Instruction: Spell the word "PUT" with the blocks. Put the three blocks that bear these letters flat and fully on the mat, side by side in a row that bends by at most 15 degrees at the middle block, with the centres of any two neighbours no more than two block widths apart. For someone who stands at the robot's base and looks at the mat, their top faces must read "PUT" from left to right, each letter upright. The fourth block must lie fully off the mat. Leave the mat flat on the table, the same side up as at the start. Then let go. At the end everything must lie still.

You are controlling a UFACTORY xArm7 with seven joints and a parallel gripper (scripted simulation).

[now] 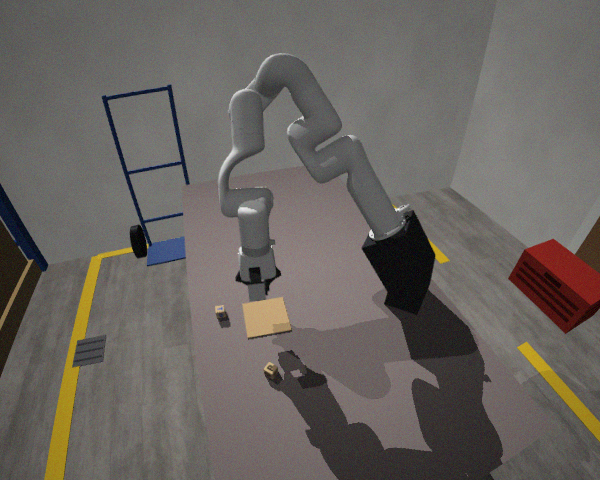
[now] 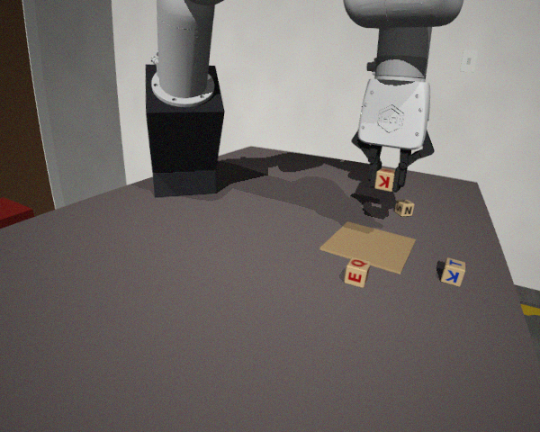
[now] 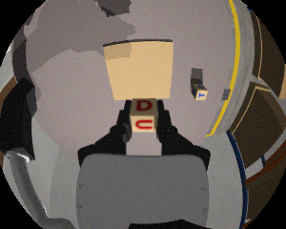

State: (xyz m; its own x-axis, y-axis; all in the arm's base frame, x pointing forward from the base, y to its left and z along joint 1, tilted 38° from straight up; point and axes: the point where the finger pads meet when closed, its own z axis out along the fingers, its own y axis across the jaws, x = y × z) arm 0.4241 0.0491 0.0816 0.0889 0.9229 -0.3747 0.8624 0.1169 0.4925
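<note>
My gripper is now 130 mm above the tan mat, 10 mm to the right of it and 10 mm past it.
</note>
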